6 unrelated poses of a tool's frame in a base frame.
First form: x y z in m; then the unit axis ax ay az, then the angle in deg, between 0 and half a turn.
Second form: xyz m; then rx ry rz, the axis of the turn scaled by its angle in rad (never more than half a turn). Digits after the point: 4 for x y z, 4 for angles.
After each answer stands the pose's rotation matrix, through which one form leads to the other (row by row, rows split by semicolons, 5 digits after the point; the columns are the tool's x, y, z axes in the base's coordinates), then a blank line. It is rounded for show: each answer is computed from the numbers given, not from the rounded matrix.
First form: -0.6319, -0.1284, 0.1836, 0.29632, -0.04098, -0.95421, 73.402
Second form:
-0.6319, -0.1284, 0.1836, 0.3796, -0.0525, -1.2224
0.34838 0.90578 -0.24125; -0.92312 0.28685 -0.25604; -0.16271 0.31191 0.93608

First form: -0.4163, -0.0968, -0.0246, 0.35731, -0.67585, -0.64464, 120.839
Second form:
-0.4163, -0.0968, -0.0246, 0.7536, -1.4254, -1.3596
-0.31951 0.18821 -0.92870; -0.91877 0.17830 0.35223; 0.23188 0.96581 0.11596

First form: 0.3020, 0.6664, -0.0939, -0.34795, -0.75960, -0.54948, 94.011
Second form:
0.3020, 0.6664, -0.0939, -0.5709, -1.2464, -0.9016
0.05959 0.83093 -0.55318; -0.26534 0.54741 0.79368; 0.96231 0.09949 0.25310

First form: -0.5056, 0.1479, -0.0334, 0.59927, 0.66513, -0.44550, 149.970
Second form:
-0.5056, 0.1479, -0.0334, 1.5686, 1.7410, -1.1661
-0.19572 0.96664 -0.16525; 0.52073 -0.04035 -0.85277; -0.83098 -0.25295 -0.49546

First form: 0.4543, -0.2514, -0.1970, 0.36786, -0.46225, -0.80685, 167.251
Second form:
0.4543, -0.2514, -0.1970, 1.0738, -1.3493, -2.3553
-0.70804 -0.15784 -0.68831; -0.51395 -0.55327 0.65556; -0.48429 0.81791 0.31061

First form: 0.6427, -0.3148, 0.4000, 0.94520, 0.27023, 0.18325, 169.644
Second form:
0.6427, -0.3148, 0.4000, 2.7986, 0.8001, 0.5426
0.78853 0.47374 0.39217; 0.53962 -0.83885 -0.07168; 0.29501 0.26814 -0.91710

